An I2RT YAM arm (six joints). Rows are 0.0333 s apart.
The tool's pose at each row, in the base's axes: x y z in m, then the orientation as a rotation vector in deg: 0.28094, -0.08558, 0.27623, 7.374, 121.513, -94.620; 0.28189, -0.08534, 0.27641, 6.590, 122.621, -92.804; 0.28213, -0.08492, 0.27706, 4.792, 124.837, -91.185; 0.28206, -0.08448, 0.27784, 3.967, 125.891, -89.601; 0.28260, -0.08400, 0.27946, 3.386, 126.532, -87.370; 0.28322, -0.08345, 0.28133, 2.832, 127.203, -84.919; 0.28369, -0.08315, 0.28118, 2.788, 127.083, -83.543; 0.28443, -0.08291, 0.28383, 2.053, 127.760, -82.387; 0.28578, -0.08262, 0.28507, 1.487, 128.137, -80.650; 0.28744, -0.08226, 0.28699, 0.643, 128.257, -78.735; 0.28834, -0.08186, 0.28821, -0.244, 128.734, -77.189; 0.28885, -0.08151, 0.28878, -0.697, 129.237, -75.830; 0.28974, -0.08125, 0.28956, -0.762, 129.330, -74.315
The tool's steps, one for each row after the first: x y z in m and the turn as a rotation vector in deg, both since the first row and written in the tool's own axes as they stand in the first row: -0.00097, 0.00023, 0.00001, -1.630, -0.272, -0.045; -0.00153, -0.00016, -0.00043, -3.743, -0.145, -1.240; -0.00186, -0.00076, -0.00101, -5.219, -0.341, -1.430; -0.00308, -0.00190, -0.00160, -6.886, -0.925, -1.022; -0.00449, -0.00321, -0.00229, -8.703, -1.526, -0.533; -0.00491, -0.00283, -0.00241, -9.501, -2.089, 0.109; -0.00668, -0.00490, -0.00291, -10.577, -2.311, -0.100; -0.00844, -0.00547, -0.00302, -11.874, -2.851, 0.168; -0.01077, -0.00653, -0.00324, -13.242, -3.746, 0.465; -0.01214, -0.00721, -0.00358, -14.523, -4.271, 0.400; -0.01289, -0.00745, -0.00387, -15.627, -4.515, 0.481; -0.01405, -0.00778, -0.00400, -16.624, -4.930, 1.035
